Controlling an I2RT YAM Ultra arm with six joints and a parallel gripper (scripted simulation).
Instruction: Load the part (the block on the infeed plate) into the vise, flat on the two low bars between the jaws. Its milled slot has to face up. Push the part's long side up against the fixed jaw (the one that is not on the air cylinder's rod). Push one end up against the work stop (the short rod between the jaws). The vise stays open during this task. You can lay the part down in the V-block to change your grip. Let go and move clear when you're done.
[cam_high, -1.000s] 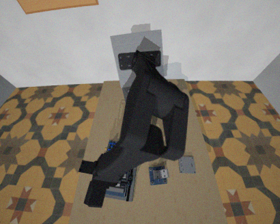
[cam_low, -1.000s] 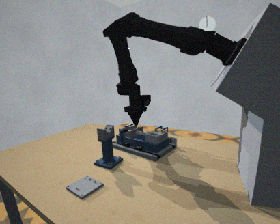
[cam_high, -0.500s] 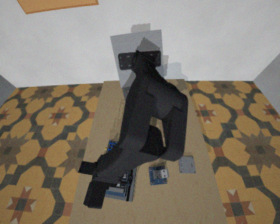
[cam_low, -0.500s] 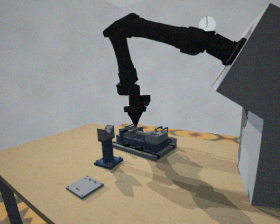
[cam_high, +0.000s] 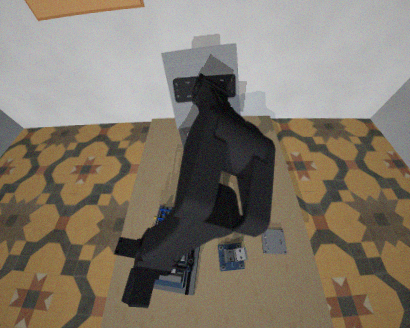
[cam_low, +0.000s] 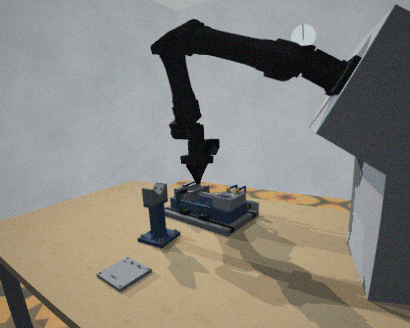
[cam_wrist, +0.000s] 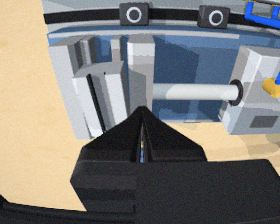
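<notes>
Now: the part 3 cm ahead of my hand, 1 cm to the right of it and 2 cm below it. Also, from my hand: air cylinder rod: 5 cm behind, 1 cm to the left, 4 cm below; then moving jaw: 4 cm below; then work stop: 4 cm ahead, 4 cm to the left, 3 cm below.
</notes>
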